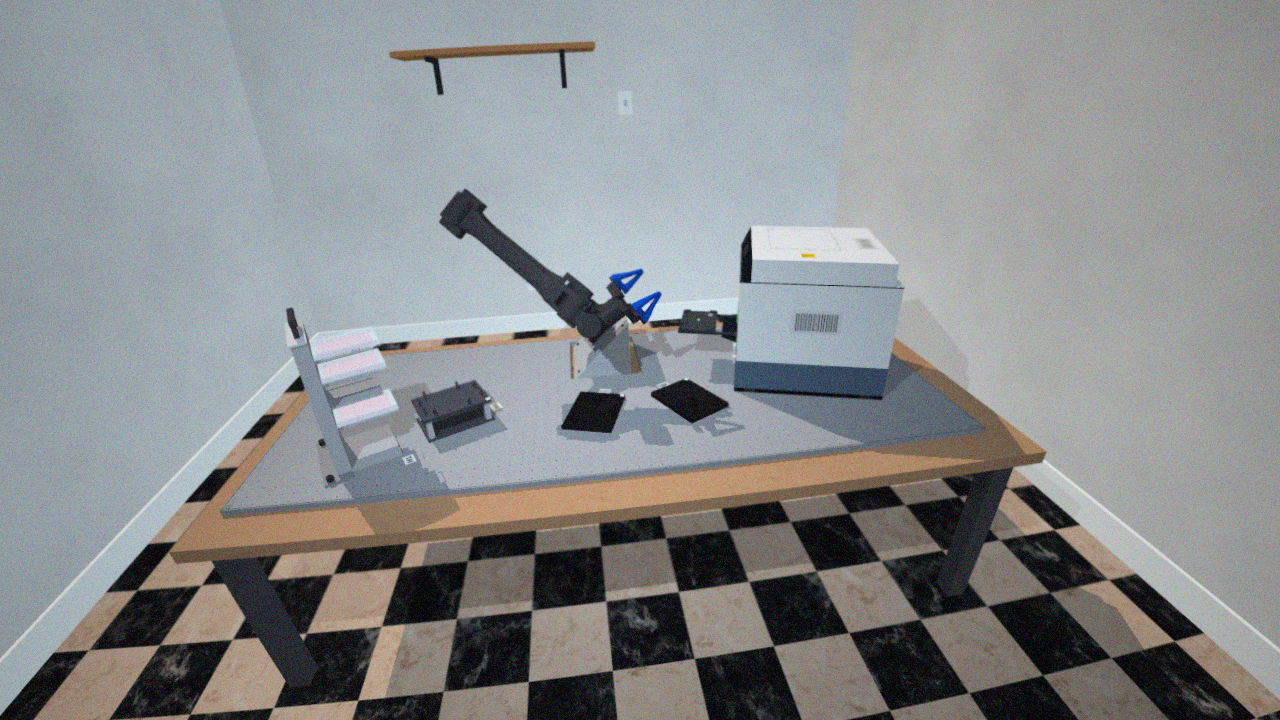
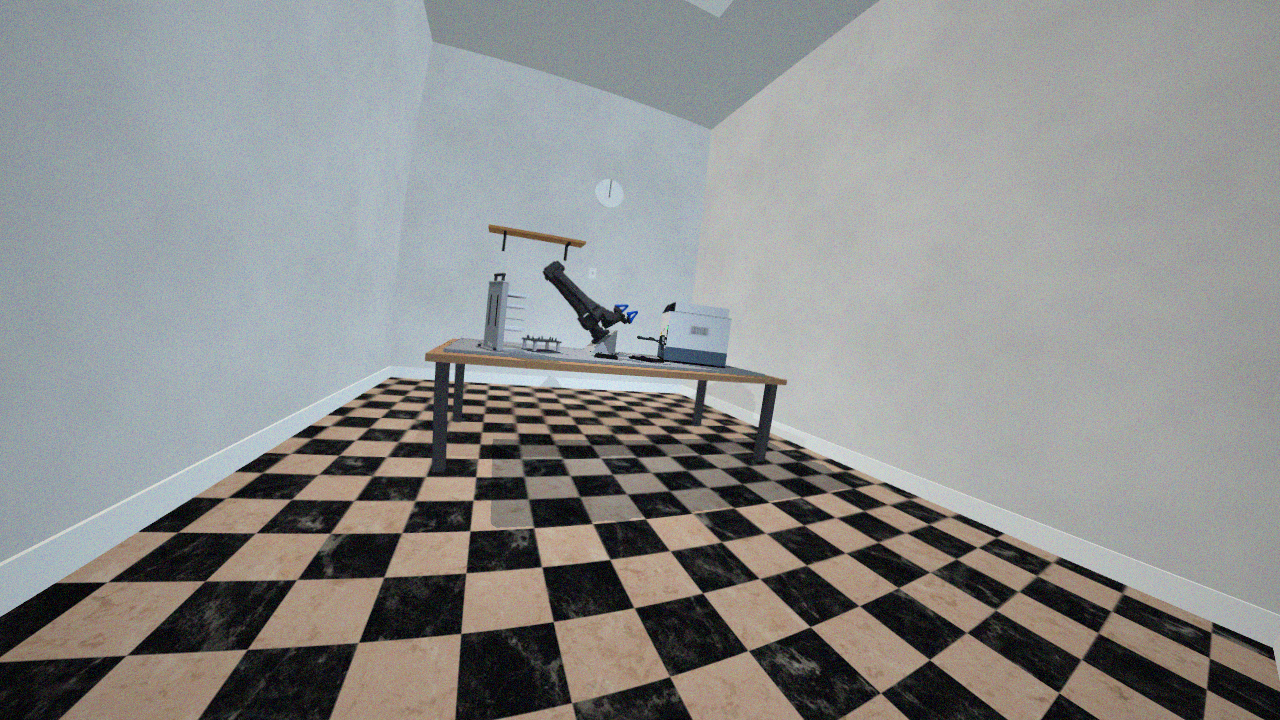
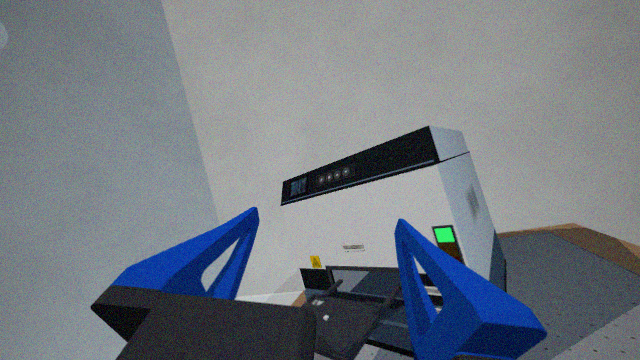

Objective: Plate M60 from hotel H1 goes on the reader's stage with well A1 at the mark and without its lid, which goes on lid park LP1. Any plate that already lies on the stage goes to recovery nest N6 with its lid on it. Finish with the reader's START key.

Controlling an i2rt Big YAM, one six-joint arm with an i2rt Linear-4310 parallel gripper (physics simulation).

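Where they show: gripper, fingertip midpoint: (image 1: 651,281) (image 2: 632,308) (image 3: 326,219); arm's base, link origin: (image 2: 601,337).
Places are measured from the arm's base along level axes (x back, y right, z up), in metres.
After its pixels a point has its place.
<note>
My gripper (image 1: 650,282) {x -0.207, y -0.112, z 0.194 m} (image 2: 631,309) {x -0.207, y -0.112, z 0.194 m} (image 3: 326,219) {x -0.207, y -0.112, z 0.194 m} is open and empty, high above the table between the arm's base and the reader (image 1: 814,335) {x -0.355, y -0.487, z 0.079 m} (image 2: 696,333) {x -0.351, y -0.472, z 0.095 m} (image 3: 370,220) {x -0.180, y -0.348, z 0.141 m}. The reader's lamp (image 3: 444,234) {x -0.282, y -0.314, z 0.109 m} is green. Its dark stage (image 1: 699,320) {x -0.100, y -0.262, z 0.032 m} (image 3: 345,320) {x -0.129, y -0.256, z 0.031 m} sticks out, with no plate visible on it; my right finger hides part of that front, and the START key cannot be made out. The hotel (image 1: 315,394) {x -0.494, y 0.608, z 0.112 m} (image 2: 495,313) {x -0.457, y 0.640, z 0.076 m} at the left holds pale pink-topped plates (image 1: 351,367) {x -0.421, y 0.556, z 0.130 m} on several levels; their labels are unreadable. Two flat black pads (image 1: 593,411) {x -0.346, y 0.059, z -0.081 m} (image 1: 689,400) {x -0.342, y -0.182, z -0.079 m} lie mid-table; I cannot tell which is N6 or LP1.
A dark raised fixture (image 1: 453,407) {x -0.350, y 0.387, z -0.031 m} with upright pins stands between the hotel and the black pads. The arm's base bracket (image 1: 617,351) {x -0.141, y -0.022, z -0.023 m} stands behind the pads. A wall shelf (image 1: 492,51) (image 2: 537,236) hangs behind the table. The table's wooden front edge (image 1: 617,501) {x -0.649, y 0.029, z -0.103 m} runs below the grey board.
</note>
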